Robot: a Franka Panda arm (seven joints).
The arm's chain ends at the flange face. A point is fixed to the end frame.
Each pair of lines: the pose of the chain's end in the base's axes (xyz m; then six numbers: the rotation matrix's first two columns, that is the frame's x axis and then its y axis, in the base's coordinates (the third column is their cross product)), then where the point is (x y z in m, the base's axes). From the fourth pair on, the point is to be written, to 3 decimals.
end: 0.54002 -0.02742 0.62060 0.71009 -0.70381 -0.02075 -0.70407 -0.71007 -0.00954
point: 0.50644 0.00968 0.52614
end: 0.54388 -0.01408 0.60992 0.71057 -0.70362 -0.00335 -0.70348 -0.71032 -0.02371
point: 0.51240 0.02281 0.51465
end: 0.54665 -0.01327 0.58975 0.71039 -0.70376 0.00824 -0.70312 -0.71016 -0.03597
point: 0.51679 0.02368 0.49398
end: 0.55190 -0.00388 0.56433 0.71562 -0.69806 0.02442 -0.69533 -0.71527 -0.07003
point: 0.525 0.034 0.468
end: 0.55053 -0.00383 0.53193 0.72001 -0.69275 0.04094 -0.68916 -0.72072 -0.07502
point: 0.525 0.033 0.435
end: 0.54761 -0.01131 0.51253 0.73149 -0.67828 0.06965 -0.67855 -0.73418 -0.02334
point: 0.520 0.020 0.414
